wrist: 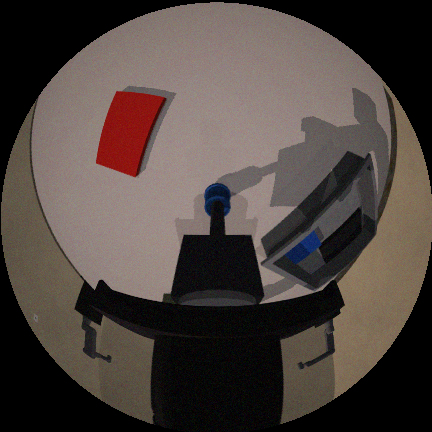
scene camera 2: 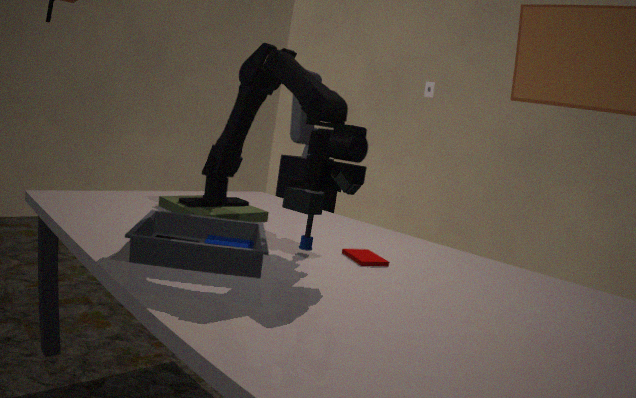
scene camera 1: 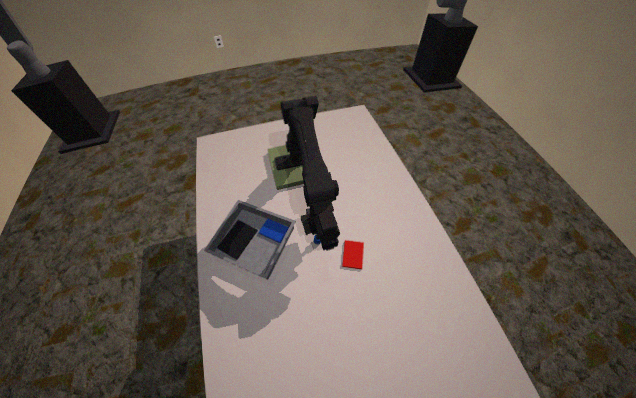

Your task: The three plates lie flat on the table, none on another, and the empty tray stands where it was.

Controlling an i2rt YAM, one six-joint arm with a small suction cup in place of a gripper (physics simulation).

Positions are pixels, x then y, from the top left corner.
My suction cup [scene camera 2: 306, 243] holds nothing. The cup is 14 cm from the middle of a red plate [wrist: 130, 118], level with it. A black plate [scene camera 1: 237, 239] sits on a grey tray [scene camera 2: 145, 248].
